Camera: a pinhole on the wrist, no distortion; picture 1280 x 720 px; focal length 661.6 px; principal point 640.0 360.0 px. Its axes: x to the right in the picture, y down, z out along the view. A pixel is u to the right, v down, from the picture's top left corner.
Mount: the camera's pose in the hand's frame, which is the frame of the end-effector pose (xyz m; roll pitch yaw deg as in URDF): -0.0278 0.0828 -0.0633 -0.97 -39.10 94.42
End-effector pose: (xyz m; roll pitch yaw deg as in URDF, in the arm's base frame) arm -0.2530 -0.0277 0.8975 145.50 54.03 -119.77
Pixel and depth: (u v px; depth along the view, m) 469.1 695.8 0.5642
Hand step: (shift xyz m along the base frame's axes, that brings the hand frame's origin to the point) 0.4203 0.3815 -0.0373
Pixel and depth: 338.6 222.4 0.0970
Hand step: 0.0136 -0.0126 0.0054
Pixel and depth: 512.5 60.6 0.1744
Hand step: 0.0197 0.0143 -0.0884
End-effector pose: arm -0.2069 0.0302 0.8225 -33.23 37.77 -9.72
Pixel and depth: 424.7 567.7 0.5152
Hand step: 0.0822 -0.2114 0.4165
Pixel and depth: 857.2 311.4 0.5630
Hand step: 0.3329 0.1087 0.3667
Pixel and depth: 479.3 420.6 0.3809
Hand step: 0.1124 -0.1189 0.2423
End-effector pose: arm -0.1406 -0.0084 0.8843 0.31 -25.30 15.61
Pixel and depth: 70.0 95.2 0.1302
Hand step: 0.0662 -0.0671 -0.0147
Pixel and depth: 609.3 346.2 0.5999
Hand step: -0.0674 -0.3489 0.3486
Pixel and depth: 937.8 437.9 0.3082
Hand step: -0.1605 -0.0530 0.2109
